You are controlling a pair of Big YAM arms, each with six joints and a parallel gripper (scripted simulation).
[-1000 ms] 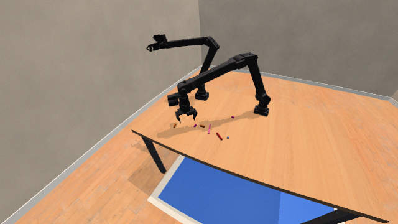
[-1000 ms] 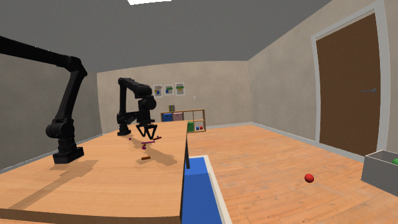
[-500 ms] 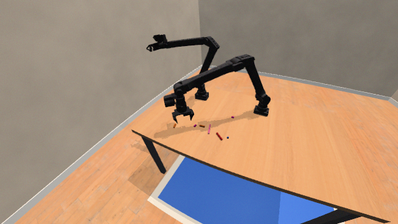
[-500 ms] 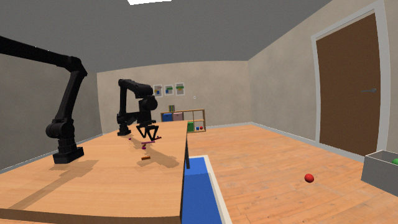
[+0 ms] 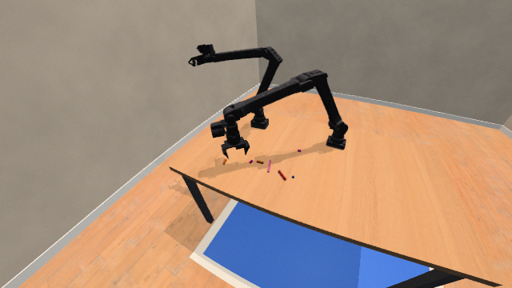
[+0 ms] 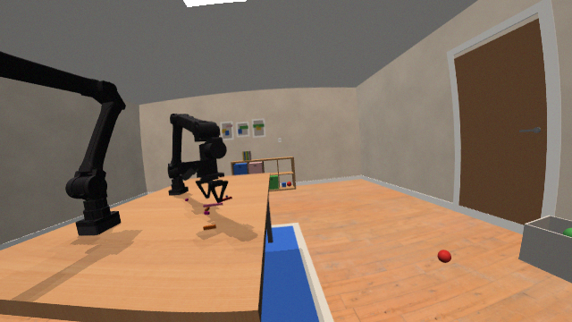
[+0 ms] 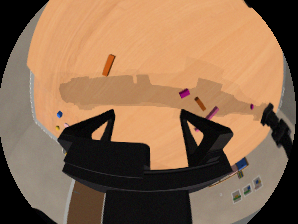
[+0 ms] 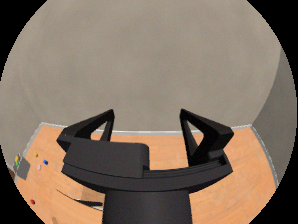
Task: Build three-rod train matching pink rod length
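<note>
Right now the tiny blue rod is 5 cm behind my left hand, 31 cm to the left of it and 7 cm below it. From my left hand the other things lie so: red rod 4 cm behind, 25 cm to the left, 7 cm below; pink rod 7 cm behind, 16 cm to the left, 7 cm below.
</note>
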